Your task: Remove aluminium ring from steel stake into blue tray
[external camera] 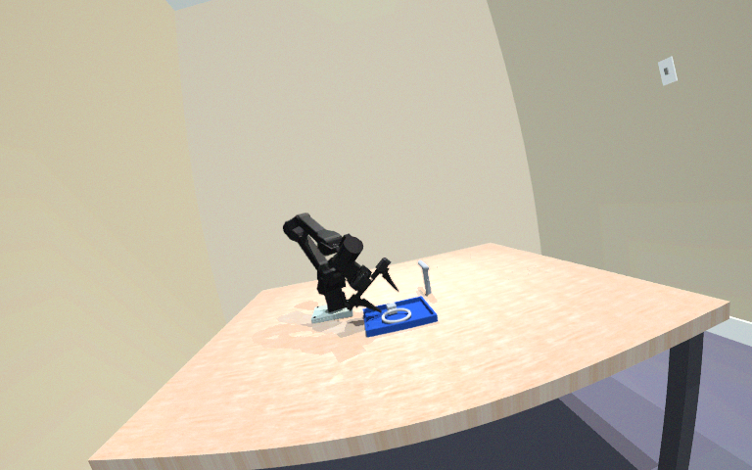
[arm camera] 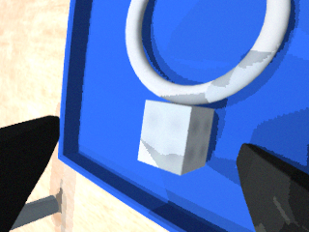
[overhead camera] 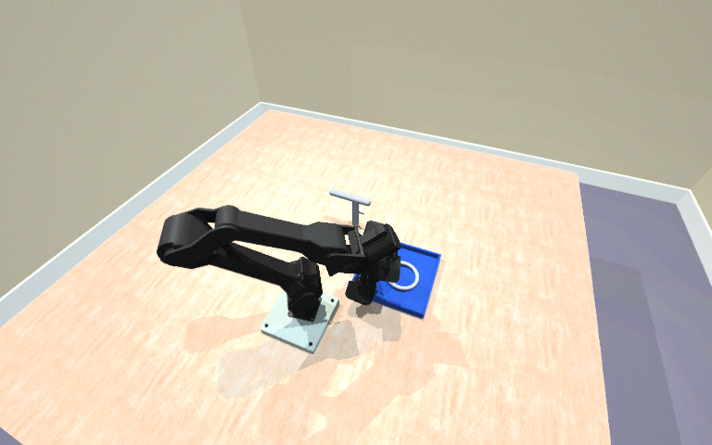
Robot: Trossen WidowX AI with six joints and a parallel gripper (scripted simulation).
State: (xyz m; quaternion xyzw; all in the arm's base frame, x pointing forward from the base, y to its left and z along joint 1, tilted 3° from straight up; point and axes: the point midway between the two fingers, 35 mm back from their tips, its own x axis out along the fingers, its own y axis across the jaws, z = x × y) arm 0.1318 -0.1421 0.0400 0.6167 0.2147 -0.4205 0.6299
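Right now my gripper tip is 50 mm to the left of the aluminium ring and 30 mm above it. Also, from my gripper tip: blue tray: 40 mm to the right, 30 mm below.
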